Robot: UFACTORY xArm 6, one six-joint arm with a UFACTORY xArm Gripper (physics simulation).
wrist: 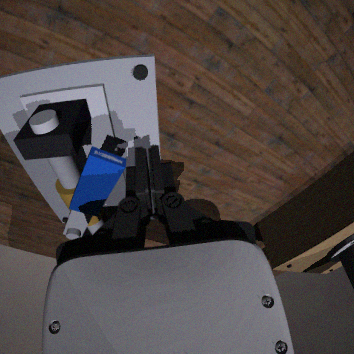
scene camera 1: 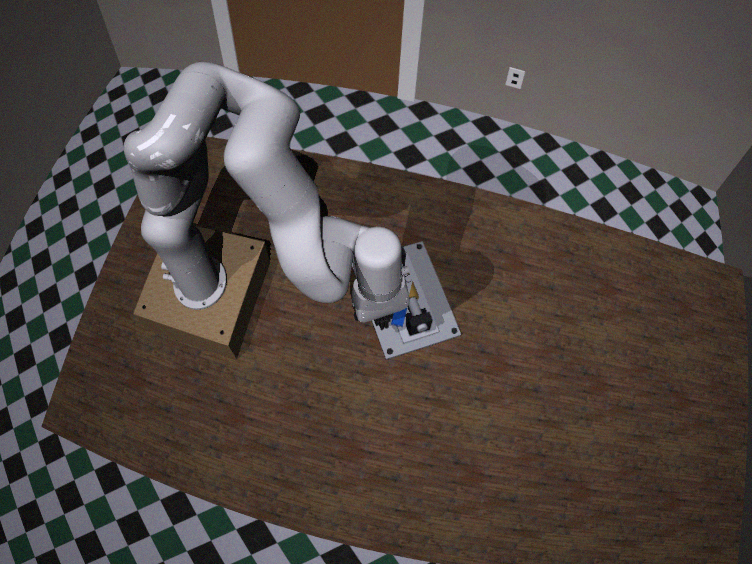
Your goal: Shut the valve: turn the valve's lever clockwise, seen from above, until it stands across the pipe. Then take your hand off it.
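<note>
The valve's blue lever (scene camera 1: 398,318) (wrist: 98,181) stands at a slant to the grey pipe (scene camera 1: 414,305) (wrist: 64,172); its exact angle is hard to tell. The yellow valve body (scene camera 1: 413,291) (wrist: 64,190) shows in part, and the arm hides some of the valve in the scene view. My gripper (scene camera 1: 382,323) (wrist: 148,160) is shut and empty. Its fingers point down beside the lever's outer end, on the right of it in the wrist view. Whether they touch the lever is not clear.
A black block (scene camera 1: 419,321) (wrist: 52,131) with a round light knob stands at the pipe's end. The valve is mounted on a light grey plate (scene camera 1: 446,319) (wrist: 131,102) with dark corner bolts, on the wooden table (scene camera 1: 516,388) (wrist: 240,125). My arm's wooden base (scene camera 1: 200,324) stands to the left.
</note>
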